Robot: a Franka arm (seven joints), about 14 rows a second.
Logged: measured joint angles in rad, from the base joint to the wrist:
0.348 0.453 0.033 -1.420 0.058 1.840 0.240
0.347 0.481 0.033 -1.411 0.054 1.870 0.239
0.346 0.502 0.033 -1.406 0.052 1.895 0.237
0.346 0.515 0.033 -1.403 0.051 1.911 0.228
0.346 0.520 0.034 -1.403 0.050 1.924 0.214
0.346 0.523 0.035 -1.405 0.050 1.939 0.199
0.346 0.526 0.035 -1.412 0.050 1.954 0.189
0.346 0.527 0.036 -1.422 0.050 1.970 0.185
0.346 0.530 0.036 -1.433 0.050 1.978 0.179
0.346 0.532 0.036 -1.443 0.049 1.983 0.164
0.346 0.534 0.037 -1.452 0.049 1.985 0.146
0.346 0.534 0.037 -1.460 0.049 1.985 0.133
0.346 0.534 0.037 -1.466 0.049 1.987 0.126
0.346 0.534 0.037 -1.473 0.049 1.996 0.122
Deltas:
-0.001 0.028 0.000 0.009 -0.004 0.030 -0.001
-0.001 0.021 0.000 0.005 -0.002 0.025 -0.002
0.000 0.013 0.000 0.003 -0.001 0.016 -0.009
0.000 0.005 0.001 0.000 -0.001 0.013 -0.014
0.000 0.003 0.001 -0.002 0.000 0.015 -0.015
0.000 0.003 0.000 -0.007 0.000 0.015 -0.010
0.000 0.001 0.001 -0.010 0.000 0.016 -0.004
0.000 0.003 0.000 -0.011 0.000 0.008 -0.006
0.000 0.002 0.000 -0.010 -0.001 0.005 -0.015
0.000 0.002 0.001 -0.009 0.000 0.002 -0.018
0.000 0.000 0.000 -0.008 0.000 0.000 -0.013
0.000 0.000 0.000 -0.006 0.000 0.002 -0.007
0.000 0.000 0.000 -0.007 0.000 0.009 -0.004

